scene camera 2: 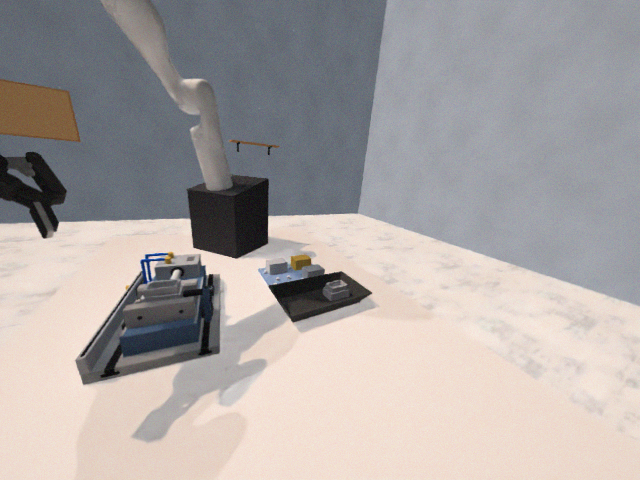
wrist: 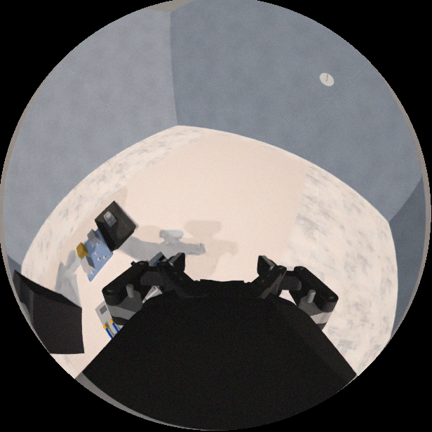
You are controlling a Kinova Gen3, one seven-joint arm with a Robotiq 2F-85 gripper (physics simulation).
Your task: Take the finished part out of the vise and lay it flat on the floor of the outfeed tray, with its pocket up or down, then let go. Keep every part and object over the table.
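Frame: origin at the arm's base, x right, y back, z down, level; centimetres.
Seen in the pictures: arm's base, origin of the base link: [scene camera 2: 220, 186].
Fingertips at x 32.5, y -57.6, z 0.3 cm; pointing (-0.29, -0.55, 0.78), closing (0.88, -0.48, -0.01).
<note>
Offsets run from my fingertips to a thing's middle. "*": to the spot under its first point.
The vise @(dy +17.6, dx -14.2, dz +19.6 cm) [scene camera 2: 160, 338] [wrist: 102, 314], blue and grey, stands at the left in the scene view. The grey part @(dy +10.8, dx -13.2, dz +14.8 cm) [scene camera 2: 159, 289] sits between its jaws; my gripper mostly hides the vise in the wrist view, and I cannot make out the part there. The dark outfeed tray [scene camera 2: 305, 303] [wrist: 123, 227] lies right of the vise in the scene view. A small grey pocketed part @(dy +6.1, dx -51.7, dz +21.6 cm) [scene camera 2: 336, 290] [wrist: 109, 218] is in it. My gripper [wrist: 221, 262] is open and empty, high above the table; at the left edge of the scene view it is partly cut off, away from the vise and tray.
A blue plate @(* dy +24.2, dx -39.4, dz +23.7 cm) [scene camera 2: 269, 277] [wrist: 103, 246] beside the tray bears grey blocks and a yellow block @(dy +27.1, dx -52.1, dz +21.9 cm) [scene camera 2: 300, 262] [wrist: 82, 250]. Blue hoses @(* dy +26.2, dx -9.4, dz +15.7 cm) [scene camera 2: 145, 268] rise by the vise's rear. A black handle @(* dy +8.8, dx -20.1, dz +17.1 cm) [scene camera 2: 206, 299] is at its right side. The black robot base [scene camera 2: 227, 219] [wrist: 55, 317] stands behind.
</note>
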